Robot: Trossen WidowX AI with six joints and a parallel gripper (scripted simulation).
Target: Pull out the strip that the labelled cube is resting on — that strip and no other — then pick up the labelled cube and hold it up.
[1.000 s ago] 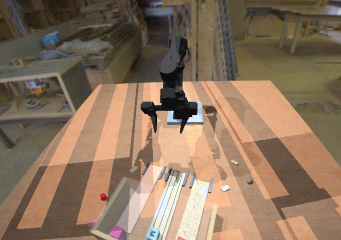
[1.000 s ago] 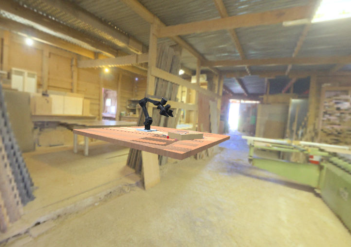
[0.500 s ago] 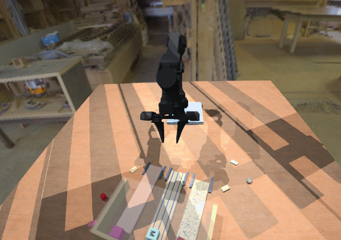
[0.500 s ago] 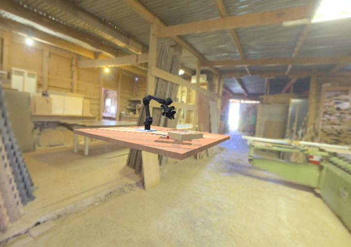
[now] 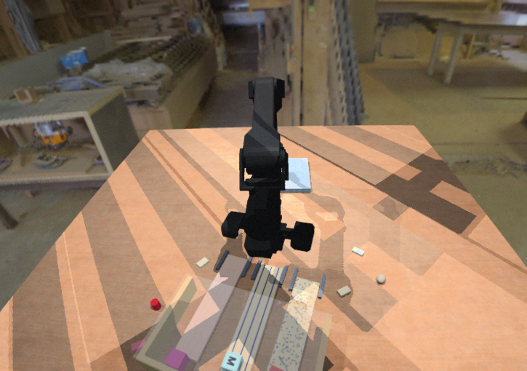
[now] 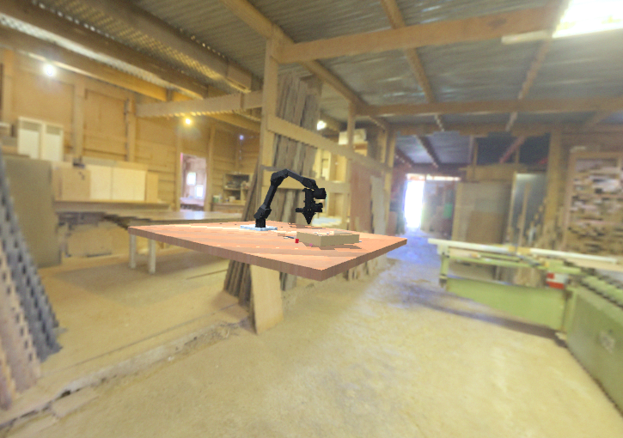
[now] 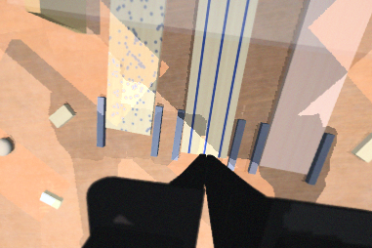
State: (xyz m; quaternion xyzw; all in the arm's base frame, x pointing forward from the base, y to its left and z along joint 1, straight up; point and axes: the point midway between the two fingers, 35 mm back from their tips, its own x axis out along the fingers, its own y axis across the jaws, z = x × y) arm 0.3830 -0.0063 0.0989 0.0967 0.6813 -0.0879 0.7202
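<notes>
Now: the striped strip 9 cm ahead of my gripper tip, 3 cm to the right of it and 8 cm below it. From my gripper tip the other things lie so: cube 20 cm ahead, 7 cm to the right, 6 cm below.
</notes>
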